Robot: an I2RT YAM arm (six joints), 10 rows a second.
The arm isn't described. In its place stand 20 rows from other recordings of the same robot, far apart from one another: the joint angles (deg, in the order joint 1, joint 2, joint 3, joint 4, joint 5, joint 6), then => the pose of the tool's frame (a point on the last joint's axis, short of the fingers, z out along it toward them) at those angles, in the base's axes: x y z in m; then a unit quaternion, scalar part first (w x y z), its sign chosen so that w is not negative.
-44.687 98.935 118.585 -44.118 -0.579 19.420 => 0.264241 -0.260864 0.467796 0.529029 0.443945 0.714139 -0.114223
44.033 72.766 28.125 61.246 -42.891 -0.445 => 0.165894 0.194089 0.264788 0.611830 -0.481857 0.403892 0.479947
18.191 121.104 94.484 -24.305 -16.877 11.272 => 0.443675 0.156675 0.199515 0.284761 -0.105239 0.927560 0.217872
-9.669 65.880 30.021 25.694 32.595 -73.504 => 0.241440 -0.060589 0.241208 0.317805 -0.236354 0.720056 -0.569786
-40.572 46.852 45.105 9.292 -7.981 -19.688 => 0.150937 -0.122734 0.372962 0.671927 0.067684 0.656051 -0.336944
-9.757 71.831 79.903 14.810 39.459 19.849 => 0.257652 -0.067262 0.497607 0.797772 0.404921 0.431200 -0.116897
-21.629 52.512 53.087 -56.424 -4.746 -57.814 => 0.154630 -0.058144 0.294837 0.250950 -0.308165 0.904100 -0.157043
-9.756 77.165 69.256 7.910 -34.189 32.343 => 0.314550 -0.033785 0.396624 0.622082 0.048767 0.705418 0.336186
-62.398 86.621 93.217 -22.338 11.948 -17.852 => 0.153628 -0.309744 0.435262 0.405563 0.358678 0.709975 -0.450338
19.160 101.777 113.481 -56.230 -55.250 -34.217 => 0.338809 0.148687 0.414275 0.395519 -0.527135 0.649599 0.379096
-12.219 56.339 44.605 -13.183 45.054 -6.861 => 0.205453 -0.070272 0.300386 0.436468 0.242254 0.768197 -0.400852
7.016 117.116 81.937 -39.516 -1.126 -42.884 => 0.400966 0.050051 0.150667 0.129687 -0.419237 0.898006 -0.031737
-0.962 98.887 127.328 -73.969 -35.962 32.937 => 0.319973 0.015536 0.470404 0.267316 0.144924 0.876237 0.373830
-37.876 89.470 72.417 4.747 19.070 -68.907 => 0.288509 -0.239139 0.340062 0.265323 -0.105340 0.767868 -0.573486
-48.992 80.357 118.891 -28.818 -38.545 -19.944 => 0.167939 -0.159329 0.590522 0.715350 -0.091635 0.652385 -0.232962
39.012 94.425 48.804 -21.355 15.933 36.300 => 0.236876 0.179324 0.143960 0.239442 0.004687 0.970809 0.013230
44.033 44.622 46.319 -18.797 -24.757 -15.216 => 0.116773 0.133634 0.334906 0.519149 -0.499083 0.620019 0.311410
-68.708 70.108 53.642 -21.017 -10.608 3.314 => 0.103648 -0.247906 0.283521 0.415504 0.491929 0.746370 -0.168207
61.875 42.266 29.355 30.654 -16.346 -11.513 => 0.075948 0.163344 0.327763 0.687853 -0.440801 0.399349 0.416021
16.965 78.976 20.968 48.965 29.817 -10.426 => 0.247910 0.057122 0.180143 0.637451 -0.011765 0.753688 -0.159601
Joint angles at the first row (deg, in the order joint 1, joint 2, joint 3, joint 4, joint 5, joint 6):
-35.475, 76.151, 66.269, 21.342, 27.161, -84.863
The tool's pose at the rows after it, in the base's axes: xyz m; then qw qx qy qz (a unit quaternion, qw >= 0):
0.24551 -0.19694 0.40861 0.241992 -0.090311 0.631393 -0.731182
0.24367 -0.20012 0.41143 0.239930 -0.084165 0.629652 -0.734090
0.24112 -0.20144 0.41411 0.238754 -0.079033 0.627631 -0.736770
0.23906 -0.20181 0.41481 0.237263 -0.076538 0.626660 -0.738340
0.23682 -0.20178 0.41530 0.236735 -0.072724 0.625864 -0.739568
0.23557 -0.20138 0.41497 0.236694 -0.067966 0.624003 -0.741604
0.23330 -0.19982 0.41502 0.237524 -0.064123 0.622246 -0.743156
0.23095 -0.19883 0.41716 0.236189 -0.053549 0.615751 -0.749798
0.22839 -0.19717 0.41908 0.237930 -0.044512 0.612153 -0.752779
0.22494 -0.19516 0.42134 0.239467 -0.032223 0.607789 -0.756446
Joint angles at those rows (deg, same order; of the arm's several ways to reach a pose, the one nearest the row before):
-35.766, 76.705, 66.589, 22.217, 27.253, -85.435
-36.428, 76.901, 67.202, 22.236, 27.292, -85.336
-36.891, 76.730, 67.497, 22.226, 27.366, -85.276
-37.166, 76.465, 67.367, 22.310, 27.422, -85.320
-37.397, 76.117, 67.127, 22.428, 27.568, -85.188
-37.441, 75.894, 66.710, 23.068, 27.932, -85.119
-37.441, 75.334, 66.150, 23.464, 28.196, -85.016
-37.464, 74.995, 65.843, 24.827, 29.148, -85.269
-37.442, 74.469, 65.578, 25.401, 29.808, -85.000
-37.442, 73.792, 65.217, 26.122, 30.745, -84.651

